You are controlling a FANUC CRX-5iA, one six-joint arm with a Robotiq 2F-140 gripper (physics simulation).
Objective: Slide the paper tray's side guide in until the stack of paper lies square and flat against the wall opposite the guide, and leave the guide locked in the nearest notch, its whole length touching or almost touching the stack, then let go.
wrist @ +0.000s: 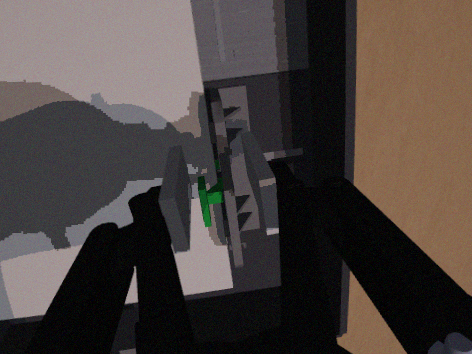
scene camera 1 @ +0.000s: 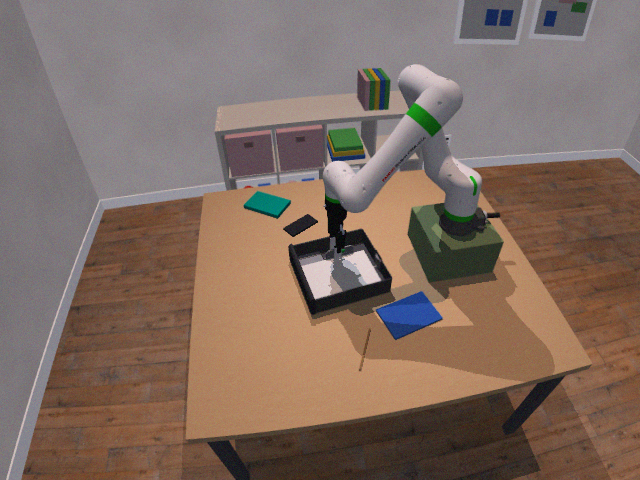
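Seen in the pictures: gripper, fingertip midpoint: (wrist: pixel 215 160) (scene camera 1: pixel 335 253); arm's base, origin of the base link: (scene camera 1: pixel 456 224).
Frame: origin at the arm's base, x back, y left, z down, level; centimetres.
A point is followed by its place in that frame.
The black paper tray (scene camera 1: pixel 352 296) @[x -44.3, y 25.3, z 13.0 cm] (wrist: pixel 327 100) @[x -55.2, y -2.4, z 11.6 cm] lies on the table with the white paper stack (scene camera 1: pixel 316 274) @[x -58.0, y 13.5, z 13.1 cm] (wrist: pixel 110 40) @[x -56.1, y 11.6, z 13.2 cm] inside. The stack reaches close to the front wall in the scene view; exact contact is too small to tell. The grey side guide (scene camera 1: pixel 327 254) @[x -53.4, y 4.8, z 10.8 cm] (wrist: pixel 233 220) @[x -47.0, y 2.4, z 9.2 cm] stands upright at the stack's rear edge, close along it; shadow and the fingers hide whether it touches. A green latch tab (wrist: pixel 215 197) @[x -48.1, y 3.7, z 9.9 cm] is on the guide. My gripper (scene camera 1: pixel 337 248) @[x -50.1, y 4.1, z 11.2 cm] (wrist: pixel 215 160) @[x -50.1, y 4.1, z 11.2 cm] is partly open, its pads on either side of the guide and tab, with visible gaps, gripping nothing.
A black phone (scene camera 1: pixel 300 225) @[x -65.6, y -19.8, z 16.3 cm] and a teal book (scene camera 1: pixel 267 204) @[x -82.3, y -34.9, z 15.3 cm] lie behind the tray. A blue book (scene camera 1: pixel 409 315) @[x -23.0, y 32.7, z 16.3 cm] and a thin stick (scene camera 1: pixel 364 349) @[x -41.1, y 46.7, z 16.4 cm] lie in front of it. The green robot base block (scene camera 1: pixel 454 250) @[x -4.7, y 15.1, z -0.1 cm] stands to the right.
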